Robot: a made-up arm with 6 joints. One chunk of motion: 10 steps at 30 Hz.
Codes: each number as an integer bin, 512 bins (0 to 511) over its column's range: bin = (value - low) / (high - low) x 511, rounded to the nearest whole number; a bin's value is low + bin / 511 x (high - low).
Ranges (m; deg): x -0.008..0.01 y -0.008..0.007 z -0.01..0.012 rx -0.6..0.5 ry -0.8..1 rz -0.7..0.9
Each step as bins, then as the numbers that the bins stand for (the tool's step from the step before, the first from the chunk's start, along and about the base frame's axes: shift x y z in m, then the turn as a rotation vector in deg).
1 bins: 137 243 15 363 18 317
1 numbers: -0.00317 -0.00087 -0.00935 0.181 -0.737 0.293
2 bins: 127 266 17 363 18 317
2 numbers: -0.00353 -0.00019 -0.00927 0.181 -0.737 0.293
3 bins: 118 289 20 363 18 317
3 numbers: -0.00384 0.00048 -0.00914 0.181 -0.737 0.293
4 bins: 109 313 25 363 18 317
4 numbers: -0.00416 0.00119 -0.00892 0.181 -0.737 0.293
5 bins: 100 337 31 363 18 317
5 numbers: -0.00448 0.00189 -0.00867 0.181 -0.737 0.293
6 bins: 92 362 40 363 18 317
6 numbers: -0.00476 0.00263 -0.00828 0.181 -0.737 0.293
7 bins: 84 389 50 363 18 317
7 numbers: -0.00504 0.00342 -0.00785 0.181 -0.737 0.293
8 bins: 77 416 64 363 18 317
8 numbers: -0.00529 0.00421 -0.00724 0.181 -0.737 0.293
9 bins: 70 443 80 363 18 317
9 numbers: -0.00553 0.00500 -0.00656 0.181 -0.737 0.293
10 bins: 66 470 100 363 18 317
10 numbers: -0.00568 0.00580 -0.00569 0.181 -0.737 0.293
